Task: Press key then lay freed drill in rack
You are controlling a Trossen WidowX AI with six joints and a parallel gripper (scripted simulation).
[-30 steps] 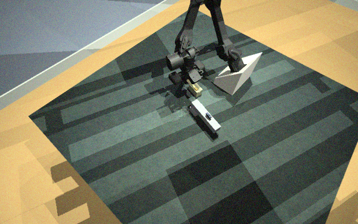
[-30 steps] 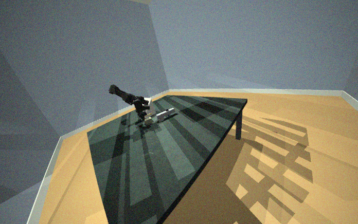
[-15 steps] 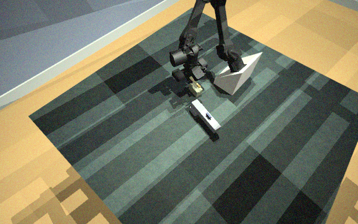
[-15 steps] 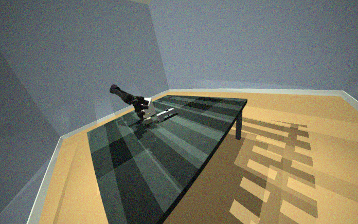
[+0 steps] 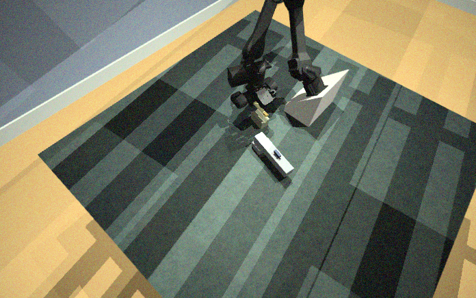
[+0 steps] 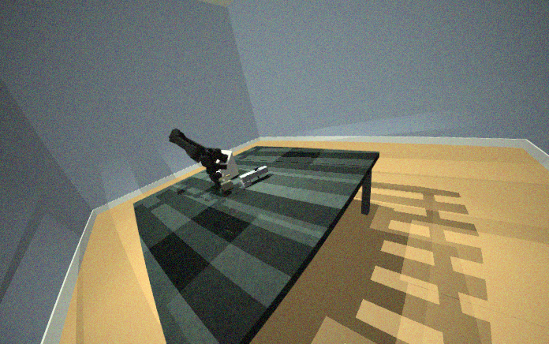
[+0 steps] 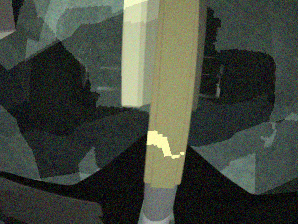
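Right now the drill is 4 cm to the left of my gripper tip and 3 cm above it. Also, from my gripper tip: rack (5 cm to the left, 3 cm below); dark blue key (10 cm ahead, 23 cm to the left, 1 cm above).
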